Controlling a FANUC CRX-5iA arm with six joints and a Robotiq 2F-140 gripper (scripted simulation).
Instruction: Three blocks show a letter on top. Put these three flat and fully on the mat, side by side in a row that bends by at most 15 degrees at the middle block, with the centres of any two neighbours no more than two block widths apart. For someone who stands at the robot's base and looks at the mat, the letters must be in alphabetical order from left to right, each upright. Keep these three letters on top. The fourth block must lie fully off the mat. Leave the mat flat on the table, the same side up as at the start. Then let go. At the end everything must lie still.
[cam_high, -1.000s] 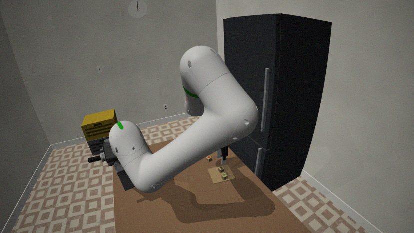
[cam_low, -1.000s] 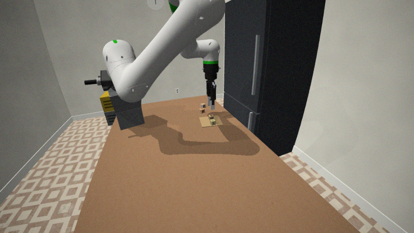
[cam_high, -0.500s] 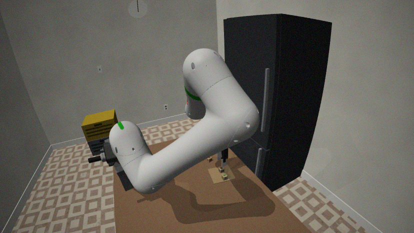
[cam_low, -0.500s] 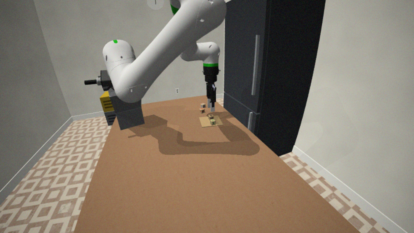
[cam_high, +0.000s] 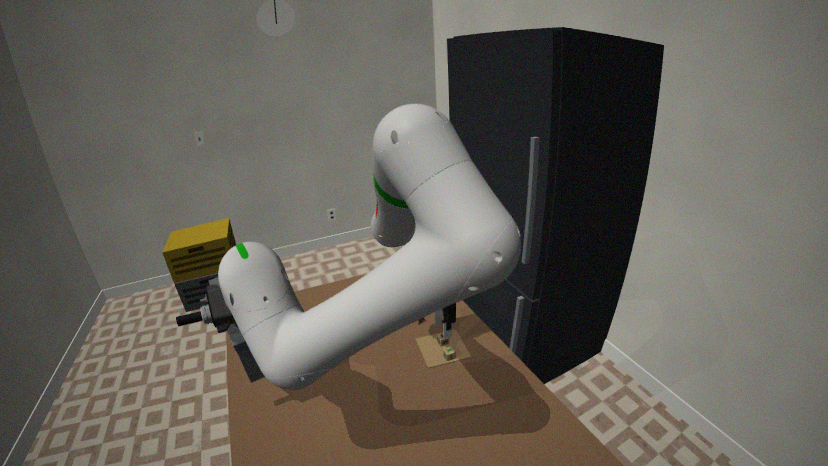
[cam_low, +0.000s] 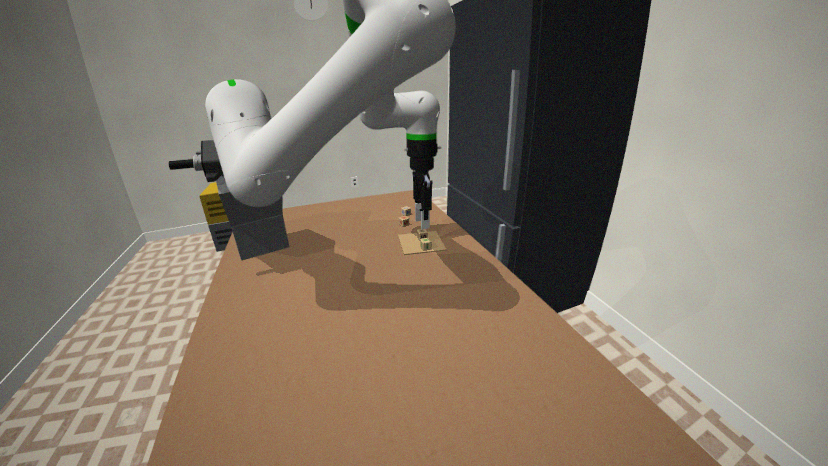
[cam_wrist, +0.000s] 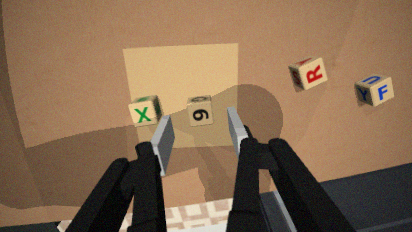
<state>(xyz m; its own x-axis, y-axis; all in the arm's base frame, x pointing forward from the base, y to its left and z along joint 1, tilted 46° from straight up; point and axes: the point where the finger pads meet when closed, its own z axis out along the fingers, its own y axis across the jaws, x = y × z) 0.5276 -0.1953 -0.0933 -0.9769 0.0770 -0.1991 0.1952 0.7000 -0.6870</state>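
The block marked 9 is 7 cm below my hand. From my hand the other things lie so: R block 14 cm to the left, 7 cm below; then tan mat 9 cm below, 2 cm to the right, 1 cm behind; then X block 7 cm below, 6 cm to the right, 2 cm behind.
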